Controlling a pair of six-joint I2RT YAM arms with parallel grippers.
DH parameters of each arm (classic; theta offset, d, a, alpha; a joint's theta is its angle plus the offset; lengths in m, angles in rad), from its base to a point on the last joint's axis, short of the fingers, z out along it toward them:
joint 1: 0 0.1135 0.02 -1.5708
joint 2: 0 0 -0.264 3.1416
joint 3: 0.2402 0 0.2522 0
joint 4: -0.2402 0 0.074 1.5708
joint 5: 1.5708 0 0 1.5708
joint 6: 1.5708 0.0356 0 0
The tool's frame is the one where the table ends.
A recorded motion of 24 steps. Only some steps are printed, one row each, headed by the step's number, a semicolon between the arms.
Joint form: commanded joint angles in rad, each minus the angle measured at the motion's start. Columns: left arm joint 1, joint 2, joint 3, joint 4, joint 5, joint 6; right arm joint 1, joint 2, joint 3, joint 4, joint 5, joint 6.
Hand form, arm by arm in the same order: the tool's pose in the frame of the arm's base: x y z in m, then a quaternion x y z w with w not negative. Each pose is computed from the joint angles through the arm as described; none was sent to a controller.
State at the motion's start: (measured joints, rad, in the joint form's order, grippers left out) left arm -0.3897 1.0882 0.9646 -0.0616 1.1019 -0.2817; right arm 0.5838 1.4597 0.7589 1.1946 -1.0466 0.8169
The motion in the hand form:
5: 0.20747 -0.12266 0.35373 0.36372 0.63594 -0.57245 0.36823; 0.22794 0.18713 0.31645 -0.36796 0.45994 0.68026 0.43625
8: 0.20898 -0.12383 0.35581 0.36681 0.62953 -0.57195 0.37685; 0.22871 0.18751 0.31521 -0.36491 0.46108 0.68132 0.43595
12: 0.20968 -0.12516 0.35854 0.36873 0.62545 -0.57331 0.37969; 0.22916 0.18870 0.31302 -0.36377 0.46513 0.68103 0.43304
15: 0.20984 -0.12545 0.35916 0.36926 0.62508 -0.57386 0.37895; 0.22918 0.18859 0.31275 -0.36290 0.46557 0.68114 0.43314
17: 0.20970 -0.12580 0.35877 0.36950 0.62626 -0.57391 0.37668; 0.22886 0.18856 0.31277 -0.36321 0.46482 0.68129 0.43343
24: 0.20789 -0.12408 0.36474 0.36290 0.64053 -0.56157 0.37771; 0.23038 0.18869 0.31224 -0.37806 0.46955 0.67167 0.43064
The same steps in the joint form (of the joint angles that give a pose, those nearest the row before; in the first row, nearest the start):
5: -0.0114 0.0065 -0.0288 0.0540 0.0102 -0.0483; 0.0015 0.0021 -0.0002 0.1161 0.0418 0.0396
8: -0.0137 0.0122 -0.0273 0.0859 0.0067 -0.0545; 0.0015 0.0079 -0.0011 0.1230 0.0465 0.0448
12: -0.0176 0.0171 -0.0199 0.1001 0.0064 -0.0622; 0.0041 0.0113 -0.0029 0.1135 0.0480 0.0394
15: -0.0183 0.0186 -0.0166 0.0984 0.0078 -0.0625; 0.0038 0.0114 -0.0040 0.1142 0.0494 0.0402
17: -0.0199 0.0193 -0.0151 0.0900 0.0082 -0.0590; 0.0043 0.0110 -0.0049 0.1168 0.0495 0.0406
24: -0.0184 0.0131 0.0235 -0.0042 -0.0225 -0.0235; 0.0001 0.0044 0.0028 0.0625 0.0211 -0.0069

